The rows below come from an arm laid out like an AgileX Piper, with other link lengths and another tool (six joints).
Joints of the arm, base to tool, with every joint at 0 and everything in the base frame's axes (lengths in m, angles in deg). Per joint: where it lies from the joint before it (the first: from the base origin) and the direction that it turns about. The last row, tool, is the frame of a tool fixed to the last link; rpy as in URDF.
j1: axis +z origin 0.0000 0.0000 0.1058
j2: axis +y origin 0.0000 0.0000 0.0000
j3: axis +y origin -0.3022 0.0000 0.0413
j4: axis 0.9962 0 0.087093 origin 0.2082 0.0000 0.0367
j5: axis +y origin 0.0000 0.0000 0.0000
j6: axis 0.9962 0 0.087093 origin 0.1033 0.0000 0.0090
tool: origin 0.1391 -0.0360 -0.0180 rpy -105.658 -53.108 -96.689
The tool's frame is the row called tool.
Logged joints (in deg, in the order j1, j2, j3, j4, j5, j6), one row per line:
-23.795, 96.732, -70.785, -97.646, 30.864, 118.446
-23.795, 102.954, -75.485, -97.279, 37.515, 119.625
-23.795, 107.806, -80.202, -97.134, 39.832, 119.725
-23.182, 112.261, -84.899, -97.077, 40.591, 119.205
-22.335, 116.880, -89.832, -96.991, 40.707, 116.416
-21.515, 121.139, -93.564, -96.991, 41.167, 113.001
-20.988, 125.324, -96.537, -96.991, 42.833, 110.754
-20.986, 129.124, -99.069, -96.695, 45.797, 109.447
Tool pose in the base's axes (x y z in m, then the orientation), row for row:
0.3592, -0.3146, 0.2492, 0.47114, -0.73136, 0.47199, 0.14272
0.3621, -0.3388, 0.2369, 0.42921, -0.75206, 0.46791, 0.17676
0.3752, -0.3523, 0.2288, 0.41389, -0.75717, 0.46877, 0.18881
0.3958, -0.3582, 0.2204, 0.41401, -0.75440, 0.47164, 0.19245
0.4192, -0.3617, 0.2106, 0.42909, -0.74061, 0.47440, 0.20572
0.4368, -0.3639, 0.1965, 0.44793, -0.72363, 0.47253, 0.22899
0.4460, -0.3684, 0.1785, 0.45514, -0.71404, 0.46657, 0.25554
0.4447, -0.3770, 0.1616, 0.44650, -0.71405, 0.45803, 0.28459
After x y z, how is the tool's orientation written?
As a quaternion, x y z w.
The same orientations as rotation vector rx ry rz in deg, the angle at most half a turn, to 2 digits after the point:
77.87, -120.88, 78.01
69.61, -121.98, 75.89
66.69, -122.00, 75.53
66.58, -121.32, 75.85
68.51, -118.25, 75.75
70.65, -114.13, 74.53
70.80, -111.07, 72.58
68.43, -109.44, 70.20

